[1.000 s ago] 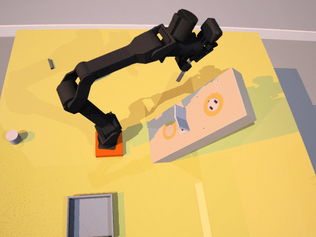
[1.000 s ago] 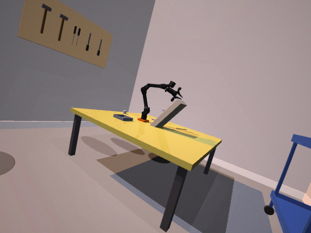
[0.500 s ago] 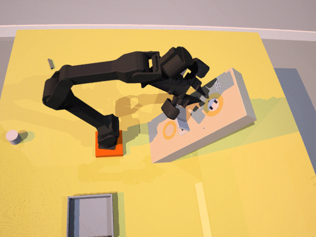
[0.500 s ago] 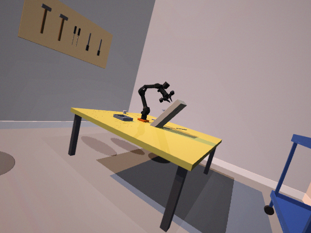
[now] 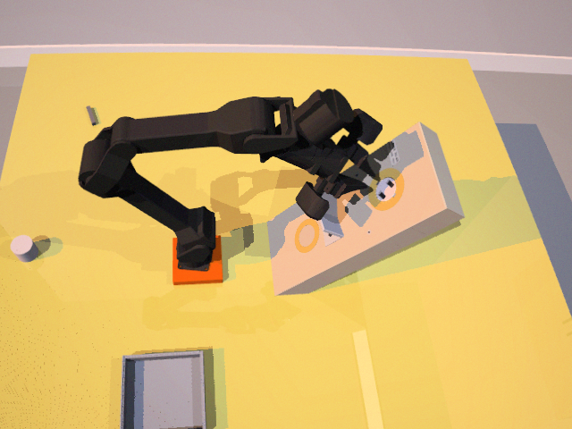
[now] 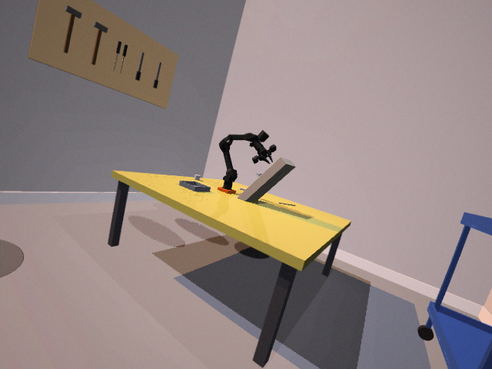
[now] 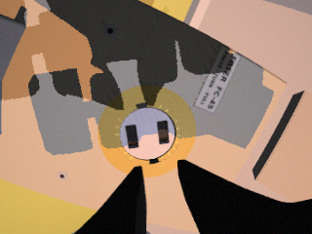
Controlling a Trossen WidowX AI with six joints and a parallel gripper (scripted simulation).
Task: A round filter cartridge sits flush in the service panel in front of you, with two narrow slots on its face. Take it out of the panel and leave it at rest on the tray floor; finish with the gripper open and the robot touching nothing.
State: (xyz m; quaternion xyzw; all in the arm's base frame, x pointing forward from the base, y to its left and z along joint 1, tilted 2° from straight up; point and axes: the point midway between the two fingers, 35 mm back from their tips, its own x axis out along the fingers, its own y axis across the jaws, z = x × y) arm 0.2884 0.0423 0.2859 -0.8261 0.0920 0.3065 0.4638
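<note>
Right now my gripper tip is 5 cm short of the round filter cartridge, 4 cm above it and 1 cm to the right of it. From my gripper tip the other things lie so: grey flap (13 cm below, 5 cm behind, 1 cm to the right); service panel (11 cm below, 1 cm ahead); grey tray (34 cm to the right, 33 cm behind, 29 cm below).
</note>
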